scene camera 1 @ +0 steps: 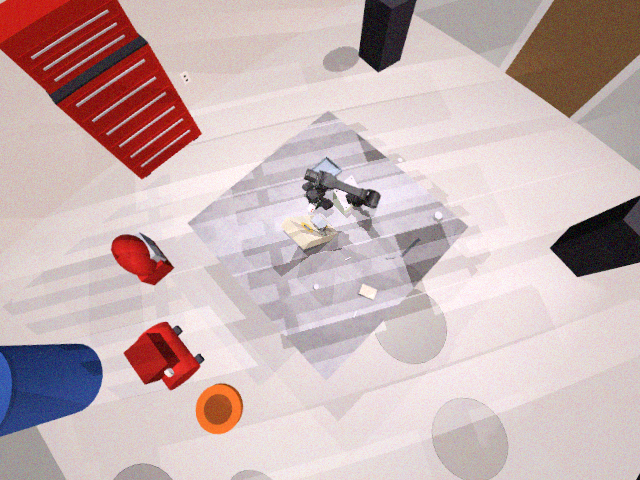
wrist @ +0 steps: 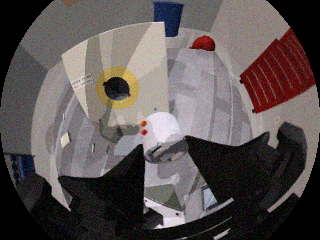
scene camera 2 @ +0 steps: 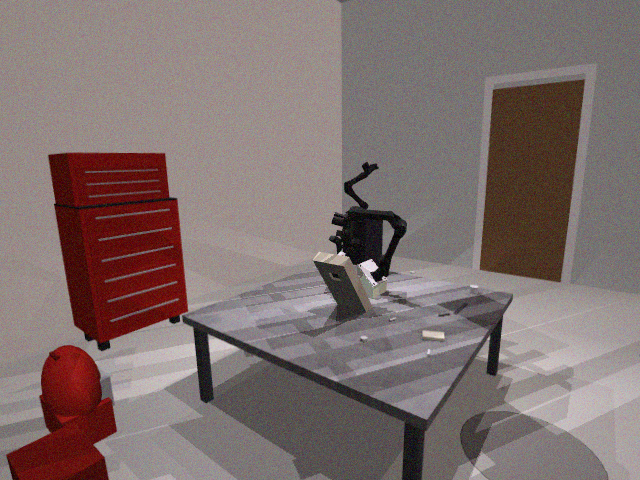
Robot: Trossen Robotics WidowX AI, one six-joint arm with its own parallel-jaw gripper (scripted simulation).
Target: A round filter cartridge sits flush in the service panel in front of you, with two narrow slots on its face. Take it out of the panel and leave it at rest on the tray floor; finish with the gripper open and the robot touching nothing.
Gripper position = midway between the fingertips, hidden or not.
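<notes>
The wrist view shows the gripper [wrist: 164,143] together with a round filter cartridge [wrist: 163,141] and a beige service panel [wrist: 120,77]. Scene camera 1 shows the beige service panel [scene camera 1: 307,234] too.
</notes>
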